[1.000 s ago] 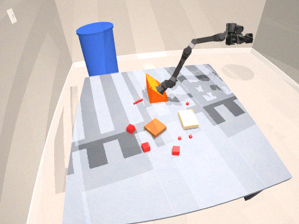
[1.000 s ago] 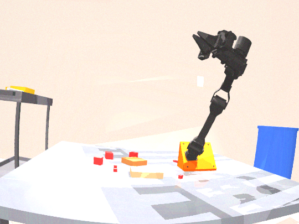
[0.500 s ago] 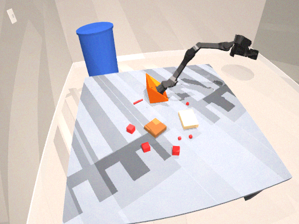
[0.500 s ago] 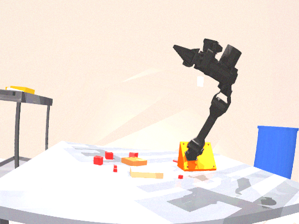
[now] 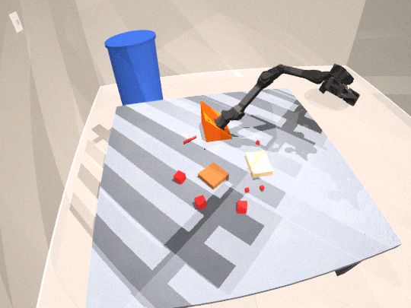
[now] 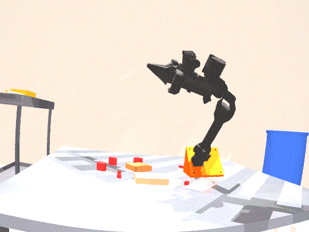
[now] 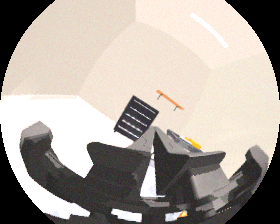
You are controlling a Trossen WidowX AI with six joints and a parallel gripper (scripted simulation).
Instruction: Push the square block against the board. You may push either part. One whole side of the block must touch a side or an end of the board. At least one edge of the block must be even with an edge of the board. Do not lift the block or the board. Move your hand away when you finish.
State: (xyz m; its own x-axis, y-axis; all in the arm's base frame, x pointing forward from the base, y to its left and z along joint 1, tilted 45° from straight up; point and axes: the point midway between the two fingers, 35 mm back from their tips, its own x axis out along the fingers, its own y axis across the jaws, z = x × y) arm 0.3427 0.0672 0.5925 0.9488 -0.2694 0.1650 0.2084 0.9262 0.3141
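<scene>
The square block lies 560 mm to the right of my gripper tip, 420 mm below it and 110 mm behind it. Round my gripper tip: red stick (630 mm to the right, 430 mm below, 390 mm behind); then board (420 mm below, 330 mm to the right, 120 mm behind).
</scene>
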